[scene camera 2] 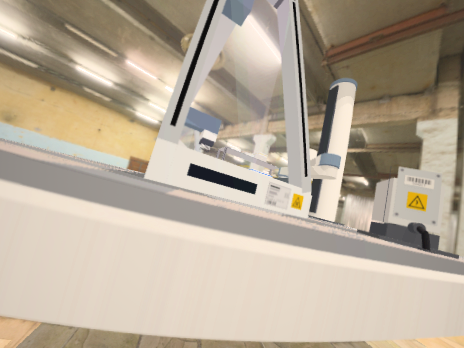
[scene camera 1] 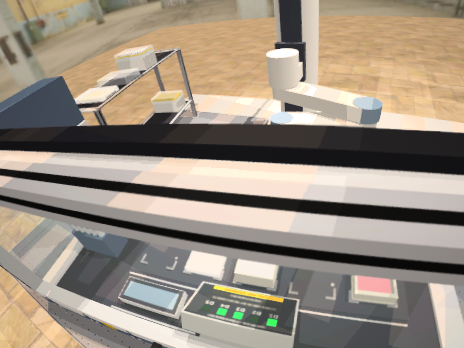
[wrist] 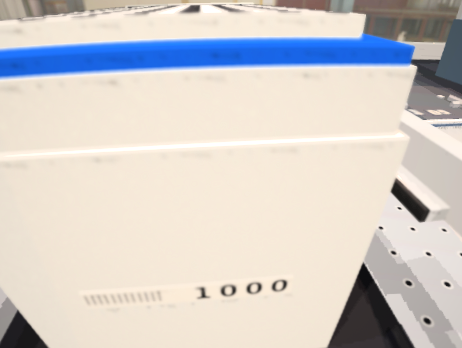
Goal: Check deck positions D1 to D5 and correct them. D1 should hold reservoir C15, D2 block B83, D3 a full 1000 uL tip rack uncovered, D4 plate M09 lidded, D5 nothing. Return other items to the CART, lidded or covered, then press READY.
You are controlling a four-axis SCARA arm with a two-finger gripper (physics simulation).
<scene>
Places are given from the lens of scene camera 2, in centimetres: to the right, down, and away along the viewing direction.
white box with green button [scene camera 2: 382, 187]: 28, 2, 30
</scene>
